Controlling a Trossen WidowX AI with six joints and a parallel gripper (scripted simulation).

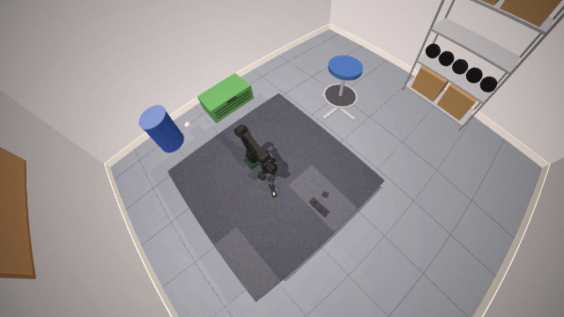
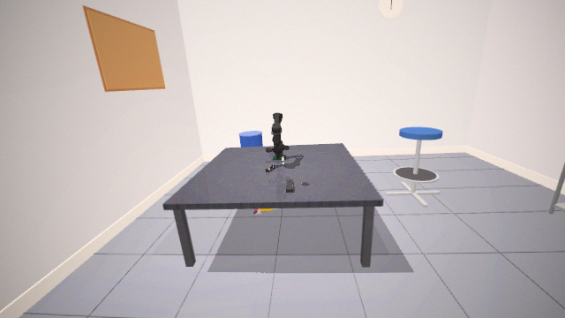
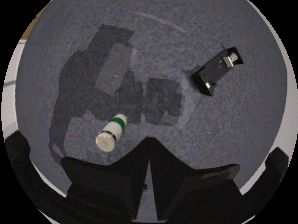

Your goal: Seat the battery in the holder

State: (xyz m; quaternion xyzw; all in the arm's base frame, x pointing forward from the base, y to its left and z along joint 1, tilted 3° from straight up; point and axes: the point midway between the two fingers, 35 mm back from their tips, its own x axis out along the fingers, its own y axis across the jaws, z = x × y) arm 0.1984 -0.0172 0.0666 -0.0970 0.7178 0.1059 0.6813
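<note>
Now: the battery 40 mm to the left of my gripper tip, 20 mm below it and 10 mm behind it. The rest, counted from my gripper tip: small dark square (430 mm ahead, 170 mm to the left, 50 mm below); then black block (460 mm ahead, 70 mm to the left, 40 mm below).
</note>
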